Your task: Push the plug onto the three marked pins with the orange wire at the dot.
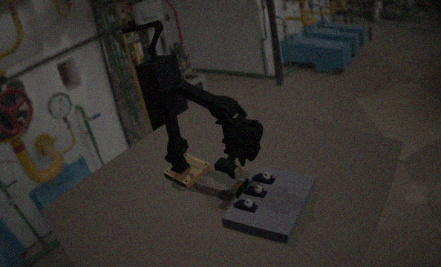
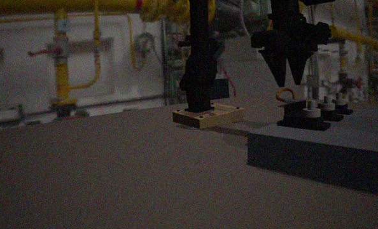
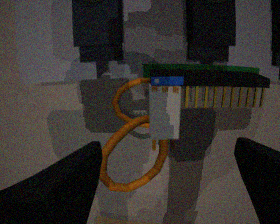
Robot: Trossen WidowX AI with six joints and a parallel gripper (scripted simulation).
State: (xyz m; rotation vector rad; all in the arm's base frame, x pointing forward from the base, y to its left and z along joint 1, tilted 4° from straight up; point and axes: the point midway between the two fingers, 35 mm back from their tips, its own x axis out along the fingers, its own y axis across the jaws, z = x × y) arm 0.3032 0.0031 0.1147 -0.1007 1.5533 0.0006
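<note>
Now: the blue band 30 mm below my gripper tip and 30 mm ahead of it. Also, from my gripper tip: holder block (190 mm ahead, 80 mm below, 20 mm to the right).
</note>
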